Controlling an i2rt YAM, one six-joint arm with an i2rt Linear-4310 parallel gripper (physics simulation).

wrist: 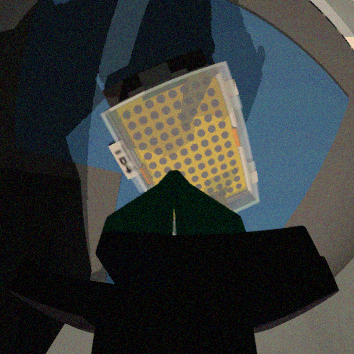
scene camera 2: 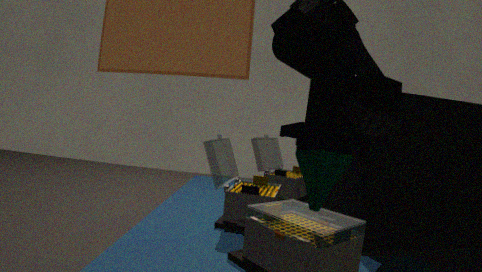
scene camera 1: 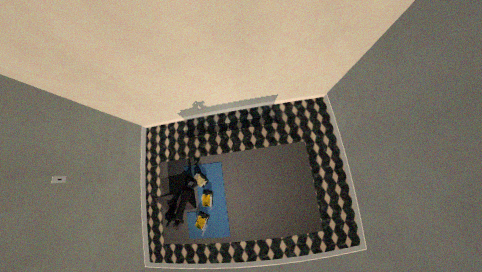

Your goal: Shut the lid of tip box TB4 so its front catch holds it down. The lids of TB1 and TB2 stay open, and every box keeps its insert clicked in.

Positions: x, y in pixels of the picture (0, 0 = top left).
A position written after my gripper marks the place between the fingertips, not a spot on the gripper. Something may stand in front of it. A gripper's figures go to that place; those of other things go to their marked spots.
My gripper point(scene camera 2: 314, 210): 0.40 m from the lens. A clear lid point(scene camera 2: 325, 228) is 0.34 m from the lens. A clear lid point(scene camera 2: 221, 160) is 0.60 m from the lens. A clear lid point(scene camera 2: 266, 149) is 0.83 m from the lens.
